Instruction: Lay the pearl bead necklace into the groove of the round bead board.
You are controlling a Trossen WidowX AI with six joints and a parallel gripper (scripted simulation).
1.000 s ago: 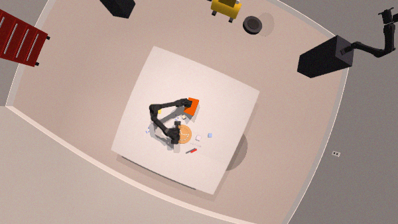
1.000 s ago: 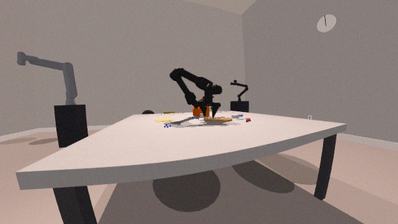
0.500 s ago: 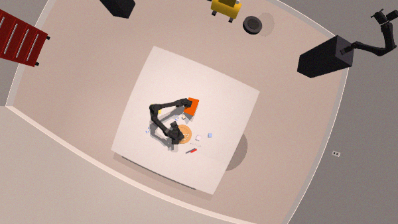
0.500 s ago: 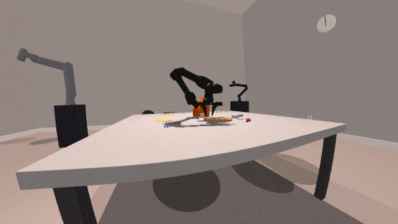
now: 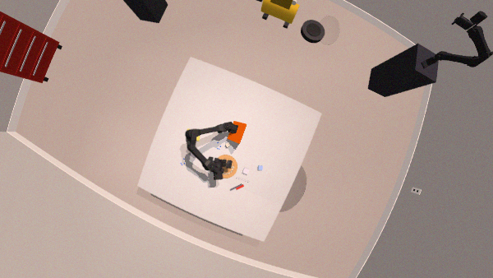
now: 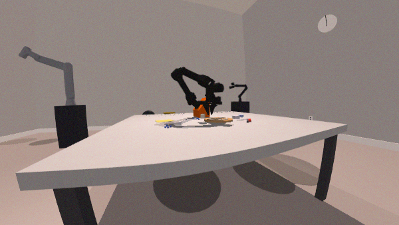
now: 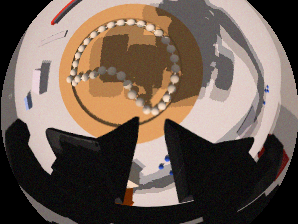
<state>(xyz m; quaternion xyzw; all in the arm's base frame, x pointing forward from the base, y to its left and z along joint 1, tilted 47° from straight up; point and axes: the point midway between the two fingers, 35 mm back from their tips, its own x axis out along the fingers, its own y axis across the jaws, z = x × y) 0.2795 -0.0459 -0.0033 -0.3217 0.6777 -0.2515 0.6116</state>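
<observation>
The round tan bead board is 5 cm to the left of my gripper tip, 4 cm ahead of it and 3 cm below it. From my gripper tip the other things lie so: tool: 20 cm to the left, 18 cm ahead, 3 cm below; then yellow pad: 30 cm to the right, 13 cm behind, 4 cm below; then white square: 22 cm to the left, 3 cm below, 2 cm ahead.
</observation>
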